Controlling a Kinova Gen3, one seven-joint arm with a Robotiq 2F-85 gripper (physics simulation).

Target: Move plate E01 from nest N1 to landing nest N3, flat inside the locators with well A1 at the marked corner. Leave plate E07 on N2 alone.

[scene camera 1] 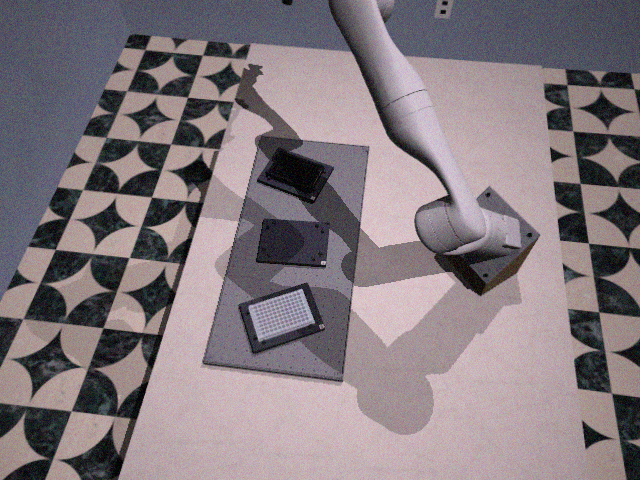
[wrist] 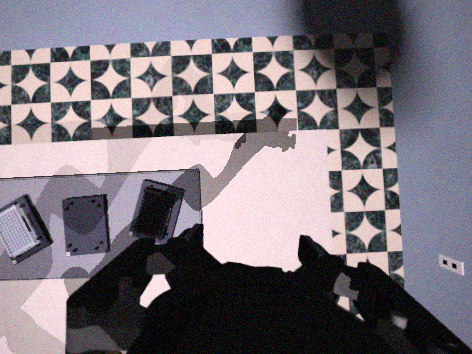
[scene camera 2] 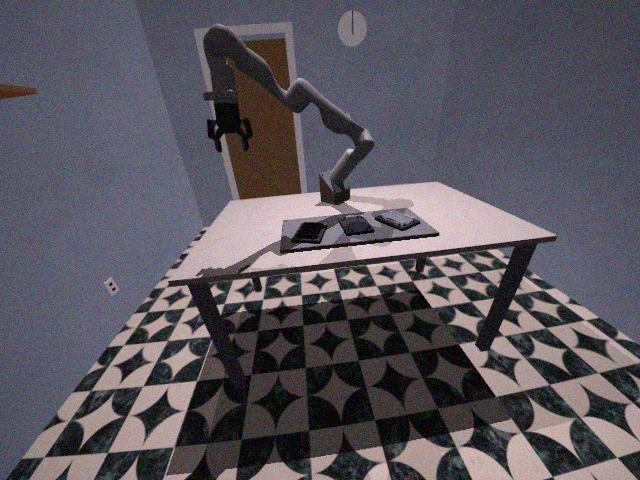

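Note:
A black plate sits on a turned dark nest at one end of the board. A white many-welled plate sits on another turned dark nest at the other end. A middle nest bears no plate; it has small corner locators and a white corner mark. Plate names, nest numbers and well A1 are not readable. My gripper is open and empty, high above the table and off the black plate's end of the board. It does not show in scene camera 1.
The grey board carries all three nests. The arm's base block stands on the table beside the board. The arm's shadows cross the board and nests. Walls and a door stand behind the table.

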